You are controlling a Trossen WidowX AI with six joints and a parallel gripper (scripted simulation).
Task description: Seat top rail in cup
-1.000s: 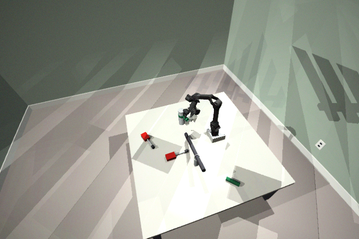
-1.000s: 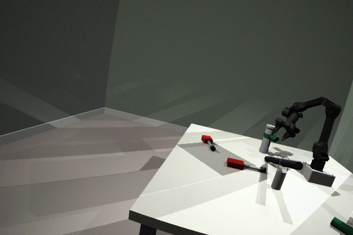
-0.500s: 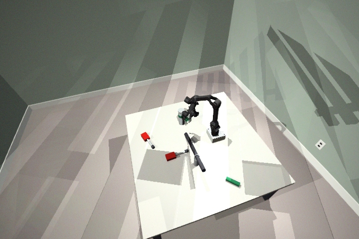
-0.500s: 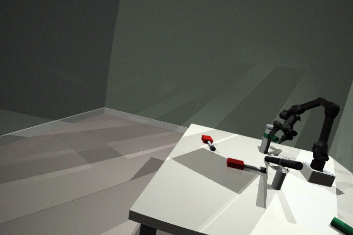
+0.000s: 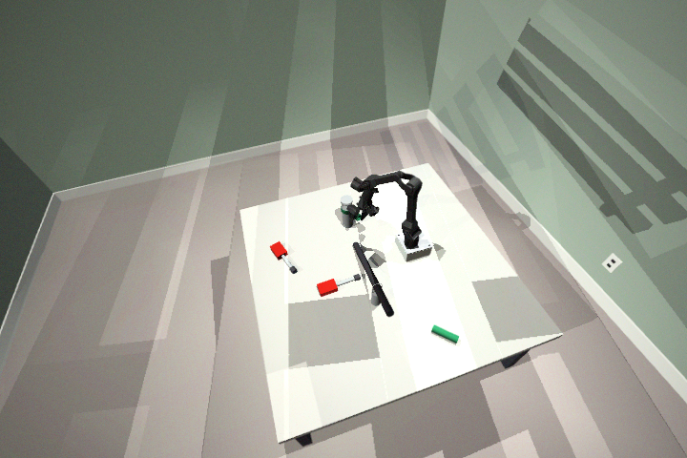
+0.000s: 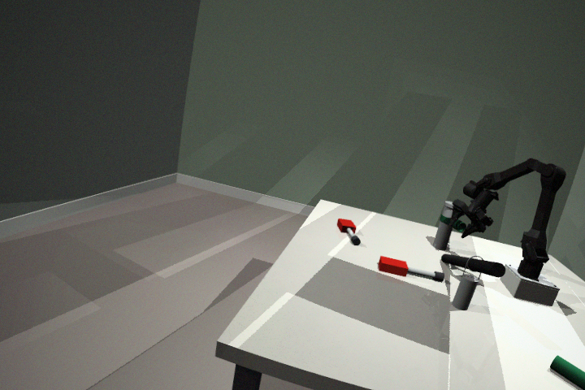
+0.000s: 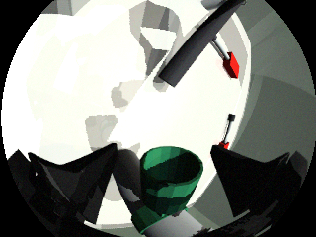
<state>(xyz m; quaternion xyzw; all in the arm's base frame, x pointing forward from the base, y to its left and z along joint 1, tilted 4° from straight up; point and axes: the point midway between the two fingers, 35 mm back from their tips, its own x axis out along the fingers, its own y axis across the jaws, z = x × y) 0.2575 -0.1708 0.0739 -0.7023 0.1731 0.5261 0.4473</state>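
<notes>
My gripper tip is now 3 cm to the left of the green rail-end cup and 2 cm below it. The rest, counted from my gripper tip: grey line post (43 cm to the left, 4 cm behind); green cylinder (64 cm to the left, 31 cm behind, 9 cm below).
</notes>
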